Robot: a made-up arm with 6 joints.
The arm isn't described. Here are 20 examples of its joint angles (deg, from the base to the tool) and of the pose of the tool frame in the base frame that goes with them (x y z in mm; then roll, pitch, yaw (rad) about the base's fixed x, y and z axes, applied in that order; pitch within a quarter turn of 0, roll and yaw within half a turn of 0).
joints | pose
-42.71 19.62 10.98 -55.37 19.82 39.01 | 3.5 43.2 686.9 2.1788 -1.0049 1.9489
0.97 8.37 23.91 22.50 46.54 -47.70 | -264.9 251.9 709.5 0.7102 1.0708 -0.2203
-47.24 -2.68 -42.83 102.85 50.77 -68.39 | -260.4 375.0 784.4 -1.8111 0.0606 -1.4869
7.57 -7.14 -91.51 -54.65 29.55 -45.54 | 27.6 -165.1 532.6 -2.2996 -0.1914 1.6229
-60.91 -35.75 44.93 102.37 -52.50 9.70 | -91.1 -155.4 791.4 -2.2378 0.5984 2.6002
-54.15 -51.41 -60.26 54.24 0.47 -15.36 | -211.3 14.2 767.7 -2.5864 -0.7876 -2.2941
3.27 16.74 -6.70 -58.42 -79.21 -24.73 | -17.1 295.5 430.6 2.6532 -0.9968 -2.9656
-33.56 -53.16 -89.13 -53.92 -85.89 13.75 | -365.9 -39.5 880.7 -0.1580 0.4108 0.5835
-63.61 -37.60 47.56 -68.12 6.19 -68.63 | 5.7 -174.7 856.5 2.5507 -0.2895 2.9741
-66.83 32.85 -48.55 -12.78 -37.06 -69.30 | -110.2 93.7 515.0 -0.5134 -0.7441 1.0369
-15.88 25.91 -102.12 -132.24 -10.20 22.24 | -55.6 104.5 455.6 -2.1320 -0.6592 -1.5666
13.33 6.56 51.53 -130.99 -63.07 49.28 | -236.2 196.4 470.7 1.5523 -0.4216 -1.3619
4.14 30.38 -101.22 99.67 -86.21 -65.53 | -120.1 -18.9 528.9 0.8307 -0.7342 1.1376
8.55 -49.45 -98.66 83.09 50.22 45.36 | -284.6 70.5 426.0 -2.7962 -0.6053 -2.6075
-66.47 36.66 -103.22 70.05 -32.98 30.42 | -144.0 111.3 696.2 -0.1413 0.2785 1.1388
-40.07 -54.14 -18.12 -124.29 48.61 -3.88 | -212.5 -303.3 558.2 -1.6753 -0.9405 0.0513
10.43 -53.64 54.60 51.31 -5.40 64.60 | -192.5 -49.7 504.9 1.9711 0.8395 3.0939
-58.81 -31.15 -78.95 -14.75 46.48 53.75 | -47.1 24.7 662.8 -1.9889 -0.7180 0.9619
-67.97 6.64 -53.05 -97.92 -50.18 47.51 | -23.7 231.0 691.7 -1.7290 0.0193 -1.2173
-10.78 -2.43 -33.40 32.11 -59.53 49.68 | -276.5 25.0 445.4 -2.0187 -0.2111 1.1978
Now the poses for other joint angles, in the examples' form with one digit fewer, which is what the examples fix.
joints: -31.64 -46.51 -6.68 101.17 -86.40 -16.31
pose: -122 -291 665 -1.093 0.346 3.055
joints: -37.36 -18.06 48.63 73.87 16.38 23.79
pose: -215 136 766 3.090 1.107 2.874
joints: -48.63 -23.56 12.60 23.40 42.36 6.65
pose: -125 54 975 2.710 0.291 2.788
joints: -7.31 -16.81 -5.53 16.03 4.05 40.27
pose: -103 90 586 2.721 -0.228 2.560
